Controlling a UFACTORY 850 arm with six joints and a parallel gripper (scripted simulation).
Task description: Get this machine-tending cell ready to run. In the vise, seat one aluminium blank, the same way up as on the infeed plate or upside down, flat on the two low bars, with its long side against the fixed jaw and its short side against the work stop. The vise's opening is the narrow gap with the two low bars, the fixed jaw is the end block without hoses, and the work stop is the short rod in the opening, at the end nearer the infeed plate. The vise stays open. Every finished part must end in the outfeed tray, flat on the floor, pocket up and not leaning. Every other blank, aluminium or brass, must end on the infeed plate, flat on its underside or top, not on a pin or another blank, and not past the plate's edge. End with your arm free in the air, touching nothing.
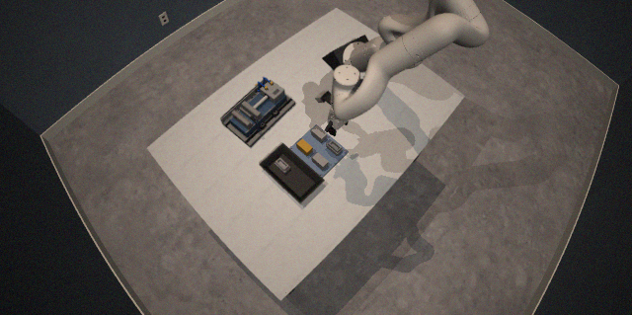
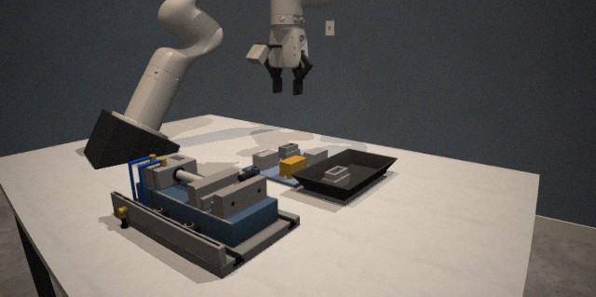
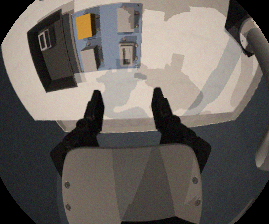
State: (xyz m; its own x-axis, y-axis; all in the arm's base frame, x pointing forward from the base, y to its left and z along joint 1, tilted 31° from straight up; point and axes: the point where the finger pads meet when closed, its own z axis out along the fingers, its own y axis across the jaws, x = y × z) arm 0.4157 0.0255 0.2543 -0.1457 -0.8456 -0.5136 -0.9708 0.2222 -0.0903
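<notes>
Now: the brass blank 170 mm below my hand, 100 mm to the right of it and 80 mm ahead of it. Also, from my hand: grey rail: 470 mm to the right, 160 mm below, 40 mm ahead; then vise: 380 mm to the right, 160 mm below, 50 mm ahead.
</notes>
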